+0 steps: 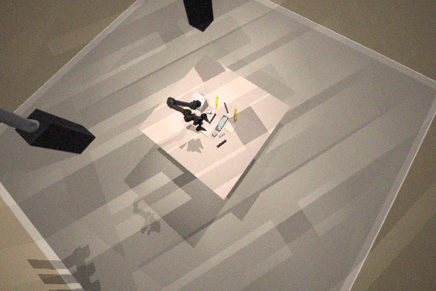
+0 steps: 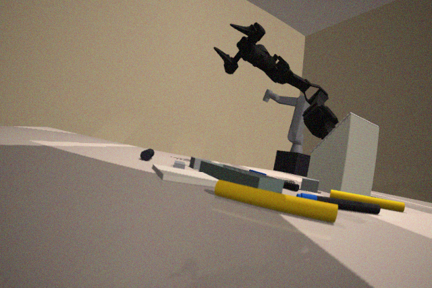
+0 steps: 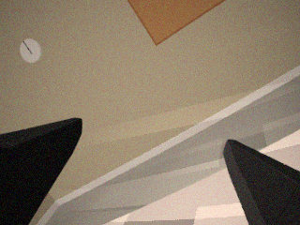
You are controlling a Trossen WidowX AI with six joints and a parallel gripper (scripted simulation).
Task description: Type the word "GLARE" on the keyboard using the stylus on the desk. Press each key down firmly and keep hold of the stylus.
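Right now my gripper tip is 210 mm past the blue stylus and 400 mm above it. From my gripper tip the other things lie so: small grey cube (210 mm behind, 230 mm to the left, 390 mm below); small black object (140 mm ahead, 390 mm below).
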